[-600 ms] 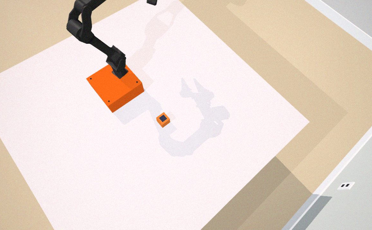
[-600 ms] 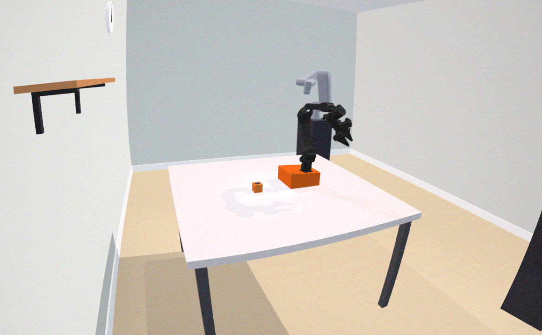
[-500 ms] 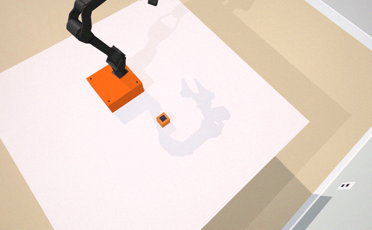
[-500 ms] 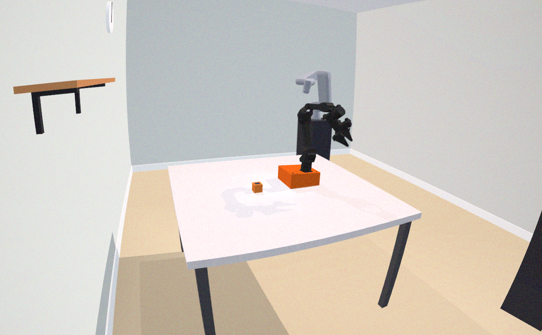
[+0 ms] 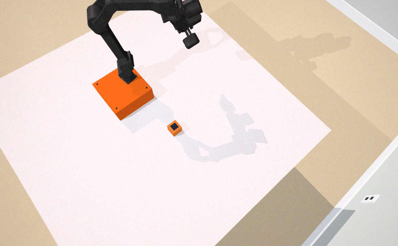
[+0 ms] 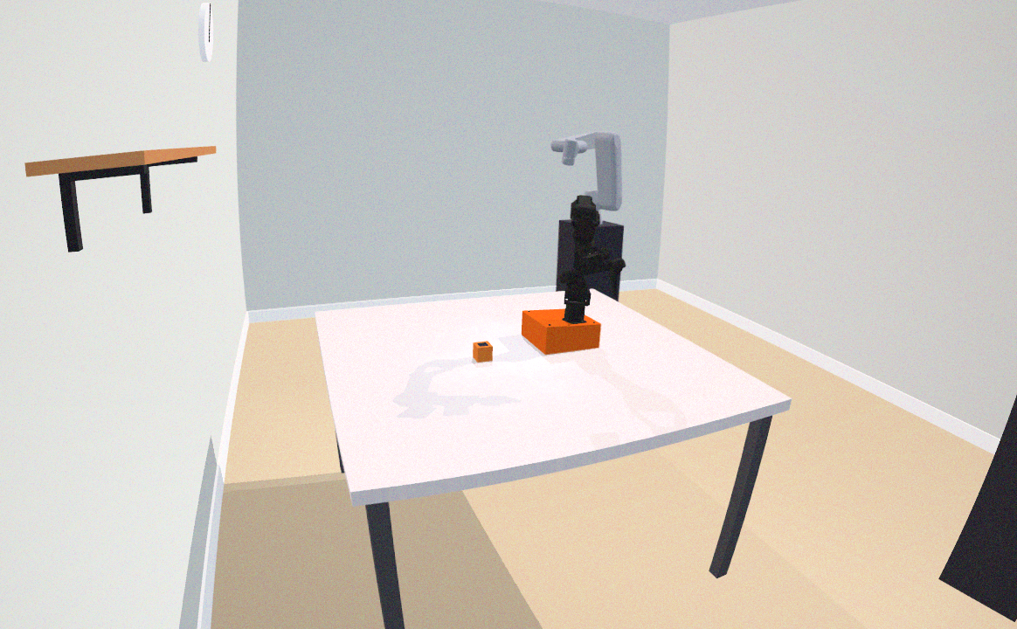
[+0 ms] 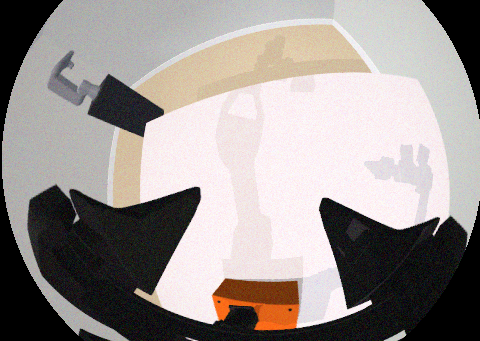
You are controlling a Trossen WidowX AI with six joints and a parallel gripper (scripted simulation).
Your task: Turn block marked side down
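Now: the orange block 330 mm to the right of my gripper tip, 220 mm below it and 200 mm ahead of it.
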